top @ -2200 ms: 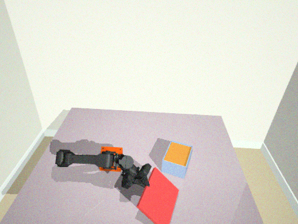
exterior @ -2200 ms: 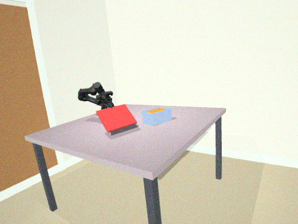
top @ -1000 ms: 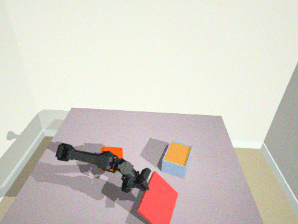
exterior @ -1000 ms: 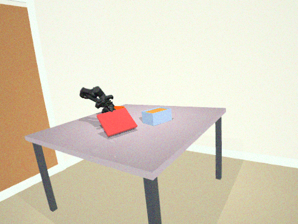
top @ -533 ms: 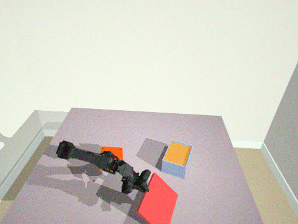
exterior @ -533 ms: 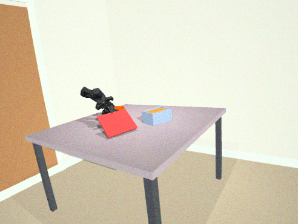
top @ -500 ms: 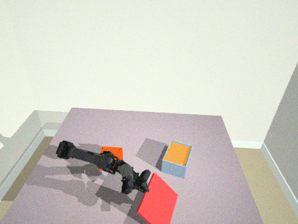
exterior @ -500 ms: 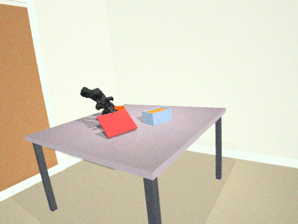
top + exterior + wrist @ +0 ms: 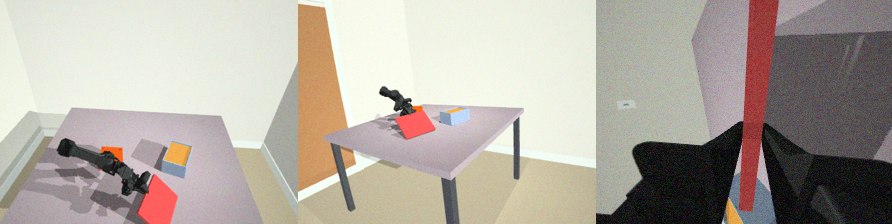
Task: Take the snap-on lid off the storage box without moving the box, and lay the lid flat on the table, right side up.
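My gripper tip is now 60 mm short of the red lid, 50 mm above it and 10 mm to the left of it. The rest, counted from my gripper tip: storage box (350 mm to the left, 150 mm ahead, 70 mm below).
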